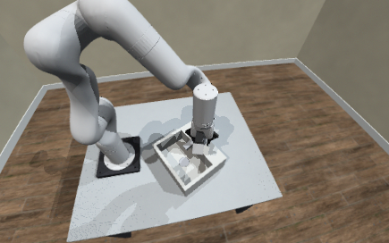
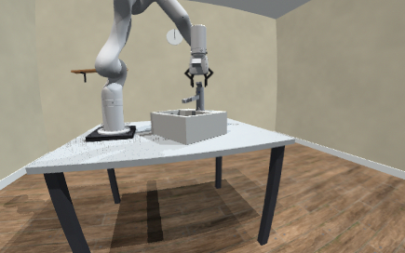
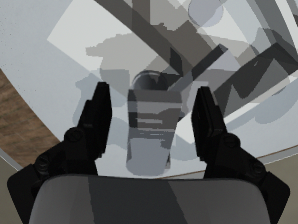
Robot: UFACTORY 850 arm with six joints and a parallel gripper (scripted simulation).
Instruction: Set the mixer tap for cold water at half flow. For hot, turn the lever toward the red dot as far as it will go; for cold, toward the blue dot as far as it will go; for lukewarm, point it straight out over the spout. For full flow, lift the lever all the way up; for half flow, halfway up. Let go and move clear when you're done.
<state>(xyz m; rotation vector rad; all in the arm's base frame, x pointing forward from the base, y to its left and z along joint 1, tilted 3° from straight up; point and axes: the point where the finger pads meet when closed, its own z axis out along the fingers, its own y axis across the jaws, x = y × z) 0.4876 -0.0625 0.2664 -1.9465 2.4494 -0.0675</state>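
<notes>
The lever is 10 mm ahead of my hand and 30 mm to the left of it. The rest, counted from my hand: grey mixer tap (10 mm ahead, 60 mm to the left, 50 mm below); white sink basin (80 mm behind, 20 mm to the left, 240 mm below).
</notes>
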